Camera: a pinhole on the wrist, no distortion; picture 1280 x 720 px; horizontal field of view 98.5 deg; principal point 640.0 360.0 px. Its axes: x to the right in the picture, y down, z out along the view. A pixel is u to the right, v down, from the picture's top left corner.
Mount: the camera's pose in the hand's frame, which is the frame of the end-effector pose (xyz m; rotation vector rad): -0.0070 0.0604 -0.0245 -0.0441 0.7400 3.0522
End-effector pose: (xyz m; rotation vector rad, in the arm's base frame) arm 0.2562 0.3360 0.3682 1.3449 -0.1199 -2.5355
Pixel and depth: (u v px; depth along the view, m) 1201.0 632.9 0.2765
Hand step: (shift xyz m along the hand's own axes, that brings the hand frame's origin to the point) -0.2967 0.0637 0.2761
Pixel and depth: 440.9 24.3 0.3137
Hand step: 0.0991 0.3745 0.1699
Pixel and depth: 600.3 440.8 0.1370
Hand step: -0.0010 0.1053 0.1067
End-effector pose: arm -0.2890 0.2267 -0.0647 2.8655 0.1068 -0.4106
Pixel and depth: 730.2 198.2 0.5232
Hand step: -0.1056 0.4359 0.3678
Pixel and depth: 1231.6 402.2 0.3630
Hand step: -0.4063 0.1996 0.3001
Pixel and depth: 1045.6 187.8 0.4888
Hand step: -0.3785 0.4178 0.3301
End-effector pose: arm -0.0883 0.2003 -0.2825 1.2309 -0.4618 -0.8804
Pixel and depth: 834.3 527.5 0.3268
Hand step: -0.1317 0.1211 0.3082
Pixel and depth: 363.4 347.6 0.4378
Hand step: 0.2007 0.2709 0.3660
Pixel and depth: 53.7 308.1 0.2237
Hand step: 0.2248 0.1830 0.1712
